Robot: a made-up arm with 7 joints. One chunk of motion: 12 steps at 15 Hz.
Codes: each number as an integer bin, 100 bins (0 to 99) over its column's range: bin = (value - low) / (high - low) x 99, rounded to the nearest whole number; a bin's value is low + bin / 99 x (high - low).
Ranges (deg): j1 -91.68..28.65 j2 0..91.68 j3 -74.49..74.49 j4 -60.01..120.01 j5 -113..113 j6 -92.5..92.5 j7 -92.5..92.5
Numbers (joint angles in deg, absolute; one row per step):
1: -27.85 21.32 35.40 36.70 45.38 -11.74 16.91
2: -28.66 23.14 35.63 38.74 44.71 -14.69 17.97
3: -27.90 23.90 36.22 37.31 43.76 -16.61 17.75
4: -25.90 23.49 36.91 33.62 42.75 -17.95 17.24
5: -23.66 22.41 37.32 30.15 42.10 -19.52 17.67
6: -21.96 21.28 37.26 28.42 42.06 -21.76 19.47
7: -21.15 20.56 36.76 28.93 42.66 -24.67 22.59
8: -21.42 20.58 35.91 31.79 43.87 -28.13 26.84
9: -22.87 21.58 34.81 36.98 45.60 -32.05 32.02
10: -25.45 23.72 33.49 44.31 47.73 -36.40 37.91
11: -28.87 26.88 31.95 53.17 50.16 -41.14 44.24
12: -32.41 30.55 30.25 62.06 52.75 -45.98 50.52
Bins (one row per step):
1: 53 23 73 53 69 43 59
2: 52 25 73 54 69 42 59
3: 52 26 74 54 69 41 59
4: 54 25 74 51 68 40 59
5: 56 24 74 50 68 39 59
6: 57 23 74 49 68 38 60
7: 58 22 74 49 68 36 62
8: 58 22 73 50 69 34 64
9: 57 23 73 53 69 32 67
10: 54 26 72 57 70 30 70
11: 52 29 71 62 71 27 73
12: 49 33 70 67 73 25 77

